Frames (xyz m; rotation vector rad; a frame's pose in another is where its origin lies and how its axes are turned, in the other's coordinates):
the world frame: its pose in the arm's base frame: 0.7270 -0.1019 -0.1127 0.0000 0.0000 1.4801
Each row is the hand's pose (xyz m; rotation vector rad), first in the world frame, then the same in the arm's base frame.
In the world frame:
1: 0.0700 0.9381 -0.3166 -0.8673 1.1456 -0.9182
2: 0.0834 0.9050 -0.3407 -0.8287 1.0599 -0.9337
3: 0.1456 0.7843 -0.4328 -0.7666 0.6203 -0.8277
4: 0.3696 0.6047 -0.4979 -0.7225 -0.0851 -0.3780
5: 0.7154 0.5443 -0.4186 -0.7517 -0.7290 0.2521
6: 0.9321 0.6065 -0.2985 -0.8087 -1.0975 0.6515
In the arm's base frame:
1: -0.2009 0.0528 -0.4293 -1.3587 0.2511 0.3143
2: -0.1667 0.0631 -0.4534 -1.2760 0.2153 0.3303
3: -0.0409 0.1141 -0.5455 -0.9663 -0.0578 0.5358
4: 0.1583 0.3209 -0.6106 -0.4963 -0.5733 1.0351
5: 0.2497 0.6599 -0.5313 -0.0715 -1.1766 1.5781
6: 0.2074 0.8813 -0.4112 0.1689 -1.6027 1.8475

